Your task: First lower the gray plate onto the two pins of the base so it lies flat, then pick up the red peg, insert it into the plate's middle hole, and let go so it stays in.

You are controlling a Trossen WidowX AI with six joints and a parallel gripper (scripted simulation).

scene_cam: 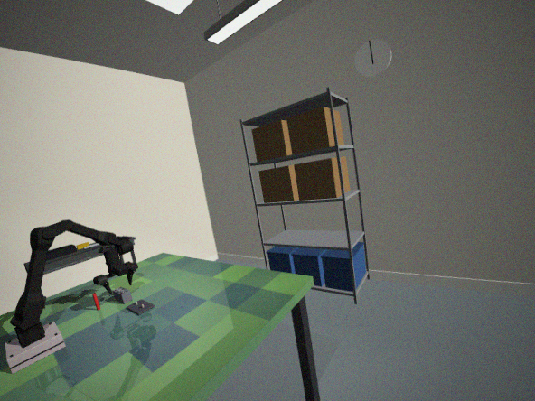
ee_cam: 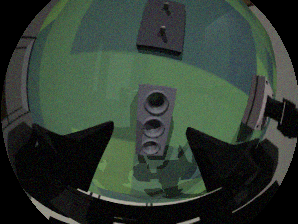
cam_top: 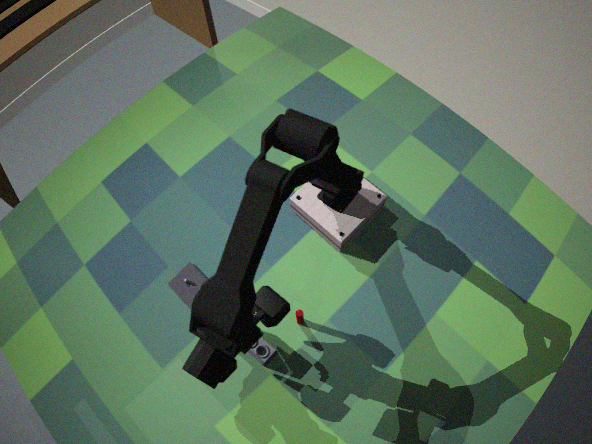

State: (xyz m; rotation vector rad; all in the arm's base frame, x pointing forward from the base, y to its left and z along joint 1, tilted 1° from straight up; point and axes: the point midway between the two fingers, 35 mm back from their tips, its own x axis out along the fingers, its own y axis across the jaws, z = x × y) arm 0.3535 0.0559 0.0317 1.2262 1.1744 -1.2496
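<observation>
My gripper tip is now 10 mm above the gray plate. Also, from my gripper tip: red peg 100 mm behind, 40 mm to the left, 10 mm below; then base 10 mm behind, 170 mm to the right, 40 mm below.
</observation>
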